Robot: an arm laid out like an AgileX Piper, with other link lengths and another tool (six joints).
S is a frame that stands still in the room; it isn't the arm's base.
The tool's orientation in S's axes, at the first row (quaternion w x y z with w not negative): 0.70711, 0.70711, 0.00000, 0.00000
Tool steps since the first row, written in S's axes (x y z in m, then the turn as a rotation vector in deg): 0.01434, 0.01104, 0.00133, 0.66, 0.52, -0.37; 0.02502, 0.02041, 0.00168, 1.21, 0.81, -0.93; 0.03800, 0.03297, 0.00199, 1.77, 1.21, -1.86; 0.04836, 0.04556, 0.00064, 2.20, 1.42, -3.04; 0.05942, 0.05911, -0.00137, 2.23, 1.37, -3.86; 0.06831, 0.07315, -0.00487, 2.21, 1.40, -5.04; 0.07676, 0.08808, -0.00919, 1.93, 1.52, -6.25; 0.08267, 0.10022, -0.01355, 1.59, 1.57, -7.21; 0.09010, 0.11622, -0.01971, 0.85, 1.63, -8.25; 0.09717, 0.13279, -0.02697, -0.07, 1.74, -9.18; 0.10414, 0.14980, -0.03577, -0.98, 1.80, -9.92; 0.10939, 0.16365, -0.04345, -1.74, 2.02, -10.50; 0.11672, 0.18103, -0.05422, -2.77, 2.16, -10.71
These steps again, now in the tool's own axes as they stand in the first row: 0.01434, 0.00133, -0.01104, 0.66, -0.37, -0.52; 0.02502, 0.00168, -0.02041, 1.21, -0.93, -0.81; 0.03800, 0.00199, -0.03297, 1.77, -1.86, -1.21; 0.04836, 0.00064, -0.04556, 2.20, -3.04, -1.42; 0.05942, -0.00137, -0.05911, 2.23, -3.86, -1.37; 0.06831, -0.00487, -0.07315, 2.21, -5.04, -1.40; 0.07676, -0.00919, -0.08808, 1.93, -6.25, -1.52; 0.08267, -0.01355, -0.10022, 1.59, -7.21, -1.57; 0.09010, -0.01971, -0.11622, 0.85, -8.25, -1.63; 0.09717, -0.02697, -0.13279, -0.07, -9.18, -1.74; 0.10414, -0.03577, -0.14980, -0.98, -9.92, -1.80; 0.10939, -0.04345, -0.16365, -1.74, -10.50, -2.02; 0.11672, -0.05422, -0.18103, -2.77, -10.71, -2.16
